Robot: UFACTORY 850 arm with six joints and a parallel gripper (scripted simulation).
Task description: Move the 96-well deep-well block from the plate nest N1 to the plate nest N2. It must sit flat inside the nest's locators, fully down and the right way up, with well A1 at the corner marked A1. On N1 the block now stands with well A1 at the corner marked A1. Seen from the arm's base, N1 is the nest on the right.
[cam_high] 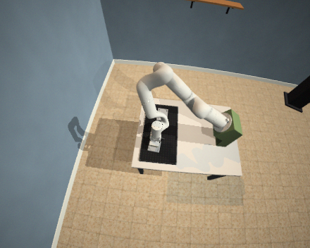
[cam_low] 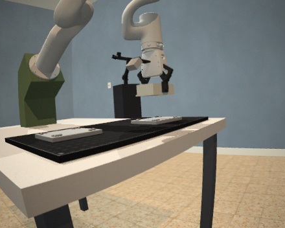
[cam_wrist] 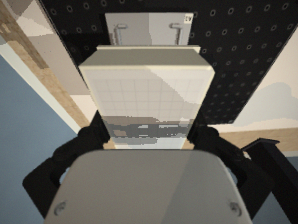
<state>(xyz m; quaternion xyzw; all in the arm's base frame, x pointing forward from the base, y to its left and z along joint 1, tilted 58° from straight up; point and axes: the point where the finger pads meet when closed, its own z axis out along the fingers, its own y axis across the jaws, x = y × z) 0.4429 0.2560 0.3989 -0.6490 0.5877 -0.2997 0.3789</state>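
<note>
My hand is 110 mm above the plate nest N2. The rest, counted from my hand: cream deep-well block: right at my hand; plate nest N1: 70 mm ahead, 360 mm to the right, 110 mm below.
</note>
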